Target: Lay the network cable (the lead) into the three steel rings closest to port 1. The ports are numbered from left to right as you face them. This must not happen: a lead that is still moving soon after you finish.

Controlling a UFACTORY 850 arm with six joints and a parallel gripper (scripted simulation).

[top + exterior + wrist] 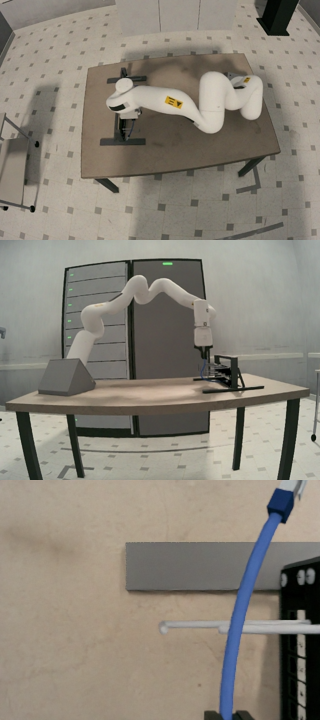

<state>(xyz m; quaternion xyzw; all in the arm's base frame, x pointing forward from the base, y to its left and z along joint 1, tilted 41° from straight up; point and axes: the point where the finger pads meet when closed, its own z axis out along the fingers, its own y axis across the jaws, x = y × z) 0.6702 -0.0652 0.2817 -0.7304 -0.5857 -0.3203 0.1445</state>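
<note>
Now: the plug 5 cm ahead of my hand, 11 cm to the left of it and 2 cm below it. Round my hand: black port rack: 7 cm ahead, 16 cm to the right, 8 cm below.
</note>
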